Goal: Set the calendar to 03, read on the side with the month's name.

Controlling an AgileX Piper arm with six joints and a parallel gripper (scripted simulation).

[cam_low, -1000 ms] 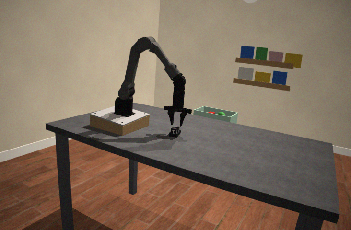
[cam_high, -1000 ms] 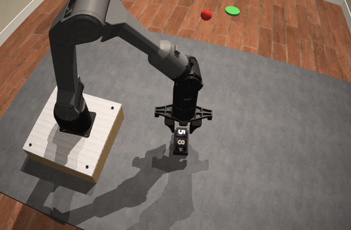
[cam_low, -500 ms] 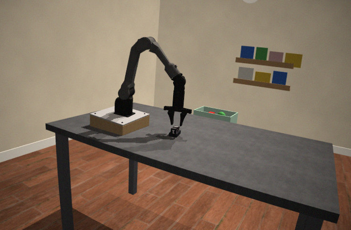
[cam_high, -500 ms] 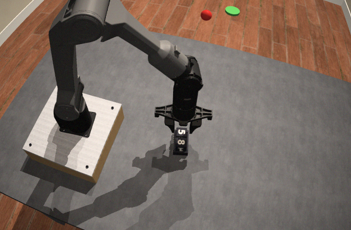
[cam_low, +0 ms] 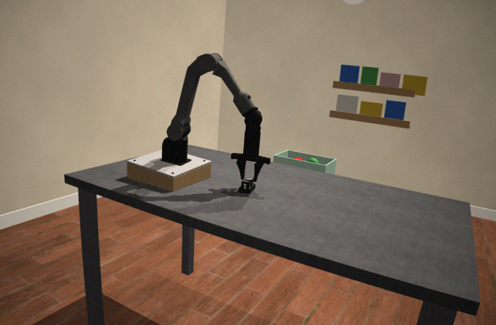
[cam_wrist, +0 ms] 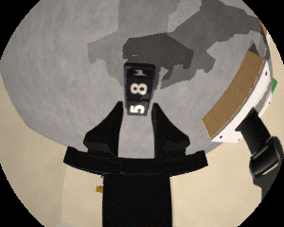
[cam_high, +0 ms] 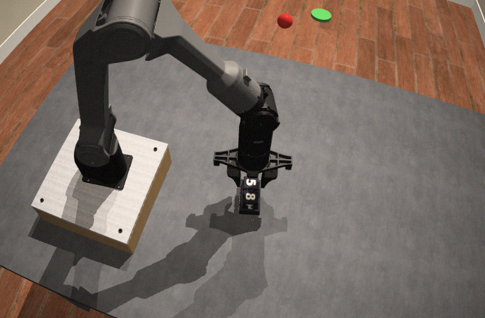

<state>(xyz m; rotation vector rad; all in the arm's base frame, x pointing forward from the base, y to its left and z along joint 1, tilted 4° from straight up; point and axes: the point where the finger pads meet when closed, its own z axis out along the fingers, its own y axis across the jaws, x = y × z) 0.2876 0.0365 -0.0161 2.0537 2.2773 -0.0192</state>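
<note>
The black cube lies 20 mm below my hand. Also, from my hand: dark tray 20 mm to the right, 30 mm below.
</note>
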